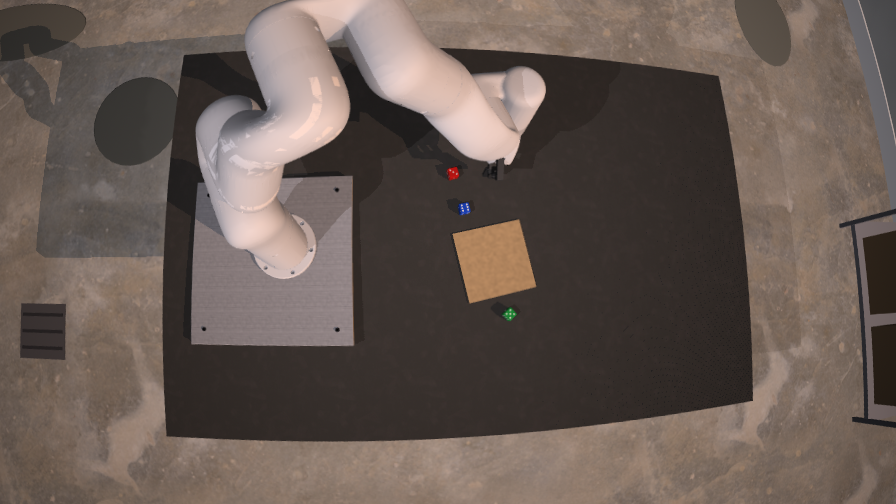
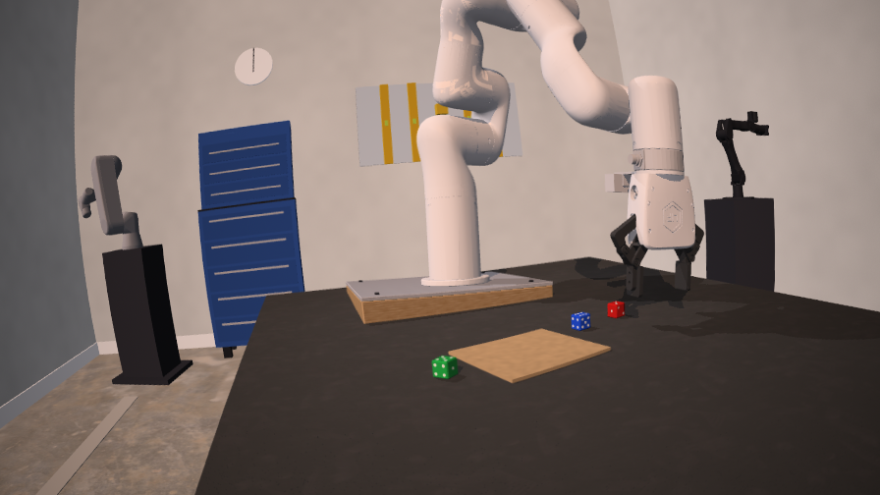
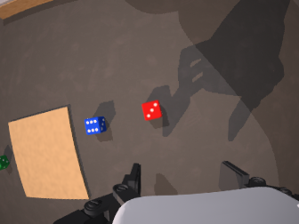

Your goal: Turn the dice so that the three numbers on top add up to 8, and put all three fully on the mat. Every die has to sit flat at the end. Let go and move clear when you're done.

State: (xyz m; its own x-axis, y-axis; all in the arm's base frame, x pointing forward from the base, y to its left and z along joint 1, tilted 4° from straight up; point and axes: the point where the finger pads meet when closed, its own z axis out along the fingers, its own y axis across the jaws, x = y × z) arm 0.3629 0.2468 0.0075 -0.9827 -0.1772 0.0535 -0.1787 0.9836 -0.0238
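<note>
Now: hand 60 mm past the red die, 40 mm to the left of it and 40 mm above it. Also, from my hand: tan mat (50 mm ahead, 200 mm to the right, 50 mm below); then green die (90 mm ahead, 310 mm to the right, 40 mm below); then blue die (30 mm behind, 110 mm to the right, 40 mm below).
</note>
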